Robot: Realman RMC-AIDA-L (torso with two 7-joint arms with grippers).
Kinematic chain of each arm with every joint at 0, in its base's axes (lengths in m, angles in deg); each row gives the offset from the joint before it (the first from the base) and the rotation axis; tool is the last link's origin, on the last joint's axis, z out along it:
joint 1: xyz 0 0 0.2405 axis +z
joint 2: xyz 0 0 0 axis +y
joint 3: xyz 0 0 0.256 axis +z
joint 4: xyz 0 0 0 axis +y
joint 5: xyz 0 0 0.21 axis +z
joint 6: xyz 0 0 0 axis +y
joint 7: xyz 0 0 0.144 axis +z
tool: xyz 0 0 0
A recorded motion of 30 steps. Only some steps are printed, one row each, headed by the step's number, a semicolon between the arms.
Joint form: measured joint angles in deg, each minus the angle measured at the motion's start. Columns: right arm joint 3, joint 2, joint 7, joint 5, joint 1, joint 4, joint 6; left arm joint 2, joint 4, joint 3, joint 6, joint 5, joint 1, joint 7.
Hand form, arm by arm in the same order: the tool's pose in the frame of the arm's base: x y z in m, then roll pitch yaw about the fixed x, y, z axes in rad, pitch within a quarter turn. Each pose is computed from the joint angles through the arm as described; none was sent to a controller.
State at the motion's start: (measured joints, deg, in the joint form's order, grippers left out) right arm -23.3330 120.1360 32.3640 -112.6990 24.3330 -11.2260 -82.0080; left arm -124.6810 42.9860 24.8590 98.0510 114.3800 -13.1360 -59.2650
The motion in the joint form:
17: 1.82 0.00 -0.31 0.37 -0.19 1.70 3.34; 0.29 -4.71 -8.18 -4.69 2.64 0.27 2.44
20: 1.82 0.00 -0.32 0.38 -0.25 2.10 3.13; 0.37 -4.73 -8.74 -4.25 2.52 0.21 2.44
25: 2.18 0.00 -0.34 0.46 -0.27 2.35 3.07; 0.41 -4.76 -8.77 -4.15 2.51 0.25 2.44
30: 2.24 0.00 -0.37 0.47 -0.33 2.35 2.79; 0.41 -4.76 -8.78 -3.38 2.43 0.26 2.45
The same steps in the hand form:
17: 0.3191 0.2708 -0.0627 -2.5484 0.5979 -0.1330; -0.3523 0.2280 0.0115 -2.5694 -0.6805 0.3327
20: 0.3184 0.2694 -0.0639 -2.5543 0.6053 -0.1371; -0.3522 0.2279 0.0134 -2.5625 -0.6888 0.3269
25: 0.3182 0.2693 -0.0639 -2.5509 0.6125 -0.1396; -0.3523 0.2276 0.0136 -2.5628 -0.6897 0.3269
30: 0.3178 0.2688 -0.0636 -2.5504 0.6162 -0.1372; -0.3505 0.2268 0.0138 -2.5691 -0.6968 0.3207

